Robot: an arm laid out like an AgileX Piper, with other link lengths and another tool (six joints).
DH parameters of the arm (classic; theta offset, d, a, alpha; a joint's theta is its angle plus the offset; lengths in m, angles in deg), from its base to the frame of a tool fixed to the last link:
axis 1: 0 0.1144 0 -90
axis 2: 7.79 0 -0.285 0
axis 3: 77.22 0 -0.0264 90
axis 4: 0 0.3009 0 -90
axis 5: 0 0 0 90
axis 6: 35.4 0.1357 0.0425 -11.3
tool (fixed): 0 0.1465 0 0
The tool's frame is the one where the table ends.
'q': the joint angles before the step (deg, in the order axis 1, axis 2, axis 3, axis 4, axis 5, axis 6). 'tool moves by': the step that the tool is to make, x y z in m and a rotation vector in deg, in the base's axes. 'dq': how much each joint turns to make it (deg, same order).
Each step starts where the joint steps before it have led.
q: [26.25, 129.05, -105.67, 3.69, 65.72, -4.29]
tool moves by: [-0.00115, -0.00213, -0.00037, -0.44, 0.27, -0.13]
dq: [-0.01, 0.00, 0.00, -0.33, 0.42, 0.25]
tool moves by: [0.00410, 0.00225, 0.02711, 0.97, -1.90, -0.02]
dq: [0.01, -2.65, -0.69, 0.00, 1.21, 0.10]
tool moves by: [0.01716, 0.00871, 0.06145, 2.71, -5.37, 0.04]
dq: [-0.01, -3.84, -4.80, 0.01, 2.62, 0.10]
